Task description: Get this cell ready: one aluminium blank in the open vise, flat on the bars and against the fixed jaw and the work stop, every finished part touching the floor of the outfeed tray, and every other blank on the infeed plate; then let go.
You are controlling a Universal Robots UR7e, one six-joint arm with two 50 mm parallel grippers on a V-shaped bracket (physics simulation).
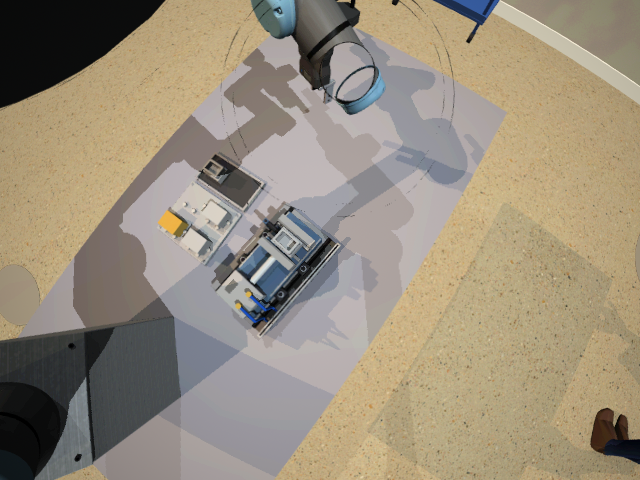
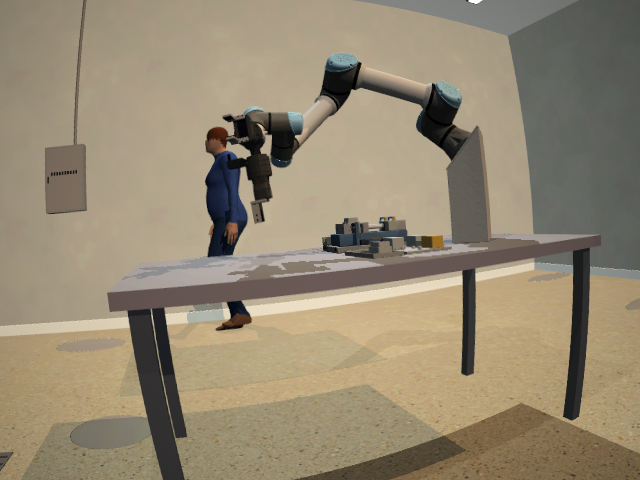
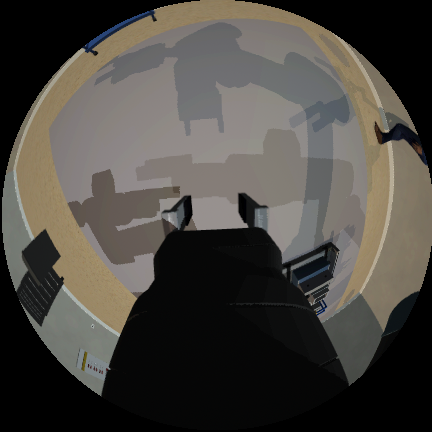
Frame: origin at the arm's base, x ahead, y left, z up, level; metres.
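Where they show: hand, its tool point: point(image 1: 321, 89) point(image 2: 258, 216) point(image 3: 214, 207); arm's base, origin of its link: point(image 2: 466, 150).
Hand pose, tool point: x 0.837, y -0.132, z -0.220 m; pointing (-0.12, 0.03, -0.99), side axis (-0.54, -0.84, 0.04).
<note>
Each offset is from my tool point to the top centre of the thing. "spot": to the spot under its first point.
My gripper point(image 1: 326, 94) point(image 2: 258, 219) point(image 3: 215, 212) is open and empty, pointing down high above the table, away from the vise. The second gripper point(image 2: 230, 129) on the bracket points sideways with nothing visible between its fingers. The vise @[0.453 m back, 0.062 m right, 0.038 m down] point(image 1: 276, 250) point(image 2: 372, 235) point(image 3: 314, 272) has a light grey piece with a square pocket @[0.390 m back, 0.081 m right, 0.022 m down] point(image 1: 286, 240) point(image 2: 351, 220) between its jaws; its seating is too small to tell. The dark outfeed tray point(image 1: 240, 189) holds a grey pocketed part @[0.275 m back, 0.215 m left, 0.096 m down] point(image 1: 213, 168) point(image 2: 381, 246) in one corner. Two plain light blanks @[0.390 m back, 0.144 m left, 0.093 m down] point(image 1: 215, 213) @[0.479 m back, 0.160 m left, 0.093 m down] point(image 1: 195, 241) lie on the infeed plate @[0.426 m back, 0.197 m left, 0.129 m down] point(image 1: 201, 199).
An orange block @[0.462 m back, 0.250 m left, 0.093 m down] point(image 1: 173, 222) point(image 2: 432, 241) sits at the infeed plate's outer corner. Blue handles with yellow ends @[spot: 0.572 m back, 0.068 m right, 0.065 m down] point(image 1: 251, 312) stand at one end of the vise. The arm's grey pedestal point(image 1: 134, 387) point(image 2: 467, 196) stands beyond them. A person point(image 2: 224, 186) is behind the table.
</note>
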